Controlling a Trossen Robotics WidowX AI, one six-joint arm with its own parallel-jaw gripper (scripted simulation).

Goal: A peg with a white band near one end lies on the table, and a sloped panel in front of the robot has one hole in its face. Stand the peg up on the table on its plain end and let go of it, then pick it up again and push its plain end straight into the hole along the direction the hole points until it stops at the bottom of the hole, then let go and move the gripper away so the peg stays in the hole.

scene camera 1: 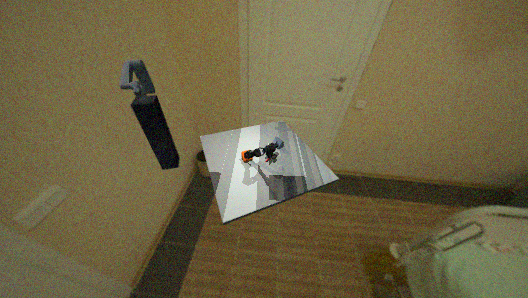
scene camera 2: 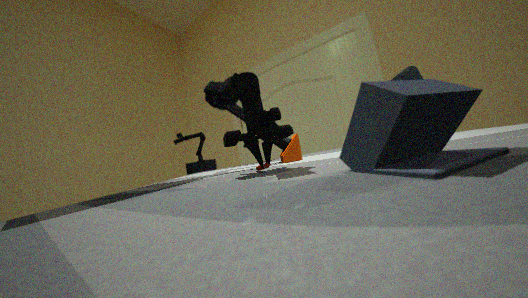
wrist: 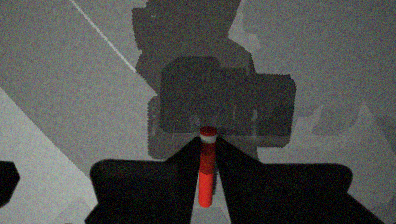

Scene:
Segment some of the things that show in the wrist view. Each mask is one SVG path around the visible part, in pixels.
My gripper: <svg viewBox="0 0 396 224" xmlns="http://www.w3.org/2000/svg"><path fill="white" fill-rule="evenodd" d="M14 161L0 161L0 208L4 207L6 203L8 204L20 180L20 175L14 165ZM216 138L216 162L232 224L385 224L347 193L353 181L352 171L347 166L332 163L264 164L243 153L243 151L221 137ZM201 138L196 136L176 154L164 161L103 159L93 164L93 167L90 169L90 180L98 204L89 213L89 216L85 218L85 223L190 224L200 167Z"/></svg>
A red peg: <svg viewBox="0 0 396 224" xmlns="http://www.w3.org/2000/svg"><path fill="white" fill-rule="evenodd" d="M205 126L200 128L201 151L198 202L202 207L209 207L213 201L217 129Z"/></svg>

